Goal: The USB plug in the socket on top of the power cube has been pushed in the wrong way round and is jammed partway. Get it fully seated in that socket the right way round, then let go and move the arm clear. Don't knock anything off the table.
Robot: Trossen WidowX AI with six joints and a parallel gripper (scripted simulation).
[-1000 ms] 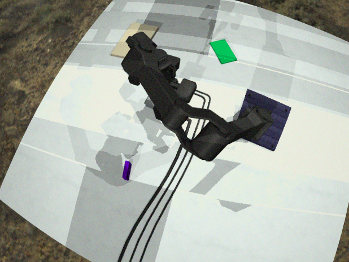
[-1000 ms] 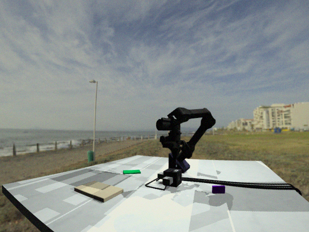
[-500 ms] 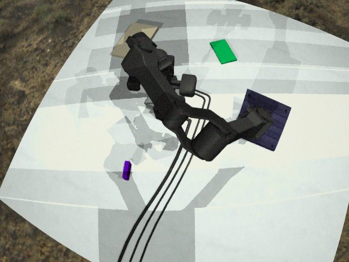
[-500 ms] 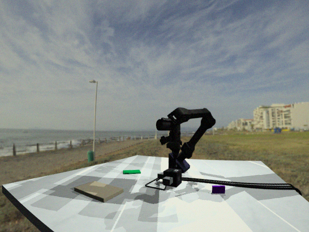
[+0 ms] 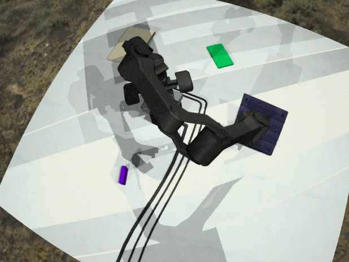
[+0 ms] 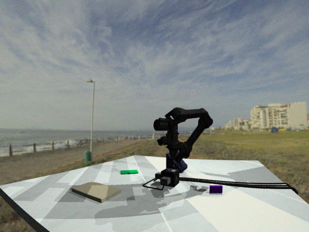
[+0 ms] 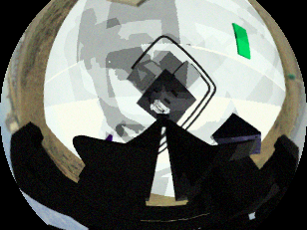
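My gripper tip is now 20 mm above the USB plug. From my gripper tip the other things lie so: green card: 340 mm to the right, 130 mm below, 80 mm behind; then purple block: 230 mm to the left, 120 mm below, 40 mm ahead; then tan slab: 280 mm ahead, 270 mm to the right, 130 mm below.
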